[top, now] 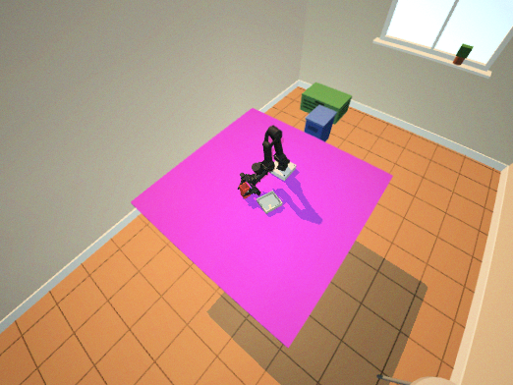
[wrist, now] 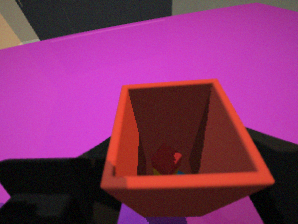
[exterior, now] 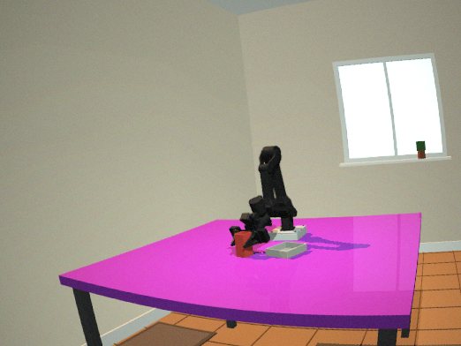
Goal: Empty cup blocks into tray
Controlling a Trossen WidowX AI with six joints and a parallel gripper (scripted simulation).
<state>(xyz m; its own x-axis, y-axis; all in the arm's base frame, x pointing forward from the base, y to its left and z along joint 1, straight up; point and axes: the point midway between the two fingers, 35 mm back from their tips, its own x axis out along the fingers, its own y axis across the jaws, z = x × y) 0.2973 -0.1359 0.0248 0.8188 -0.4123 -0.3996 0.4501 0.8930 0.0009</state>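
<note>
My gripper tip is now 20 mm to the right of the red block and 20 mm past it. From my gripper tip the other things lie so: blue block (30 mm below, 30 mm behind, 20 mm to the left); red square cup (30 mm behind, 20 mm to the left, 20 mm below).
</note>
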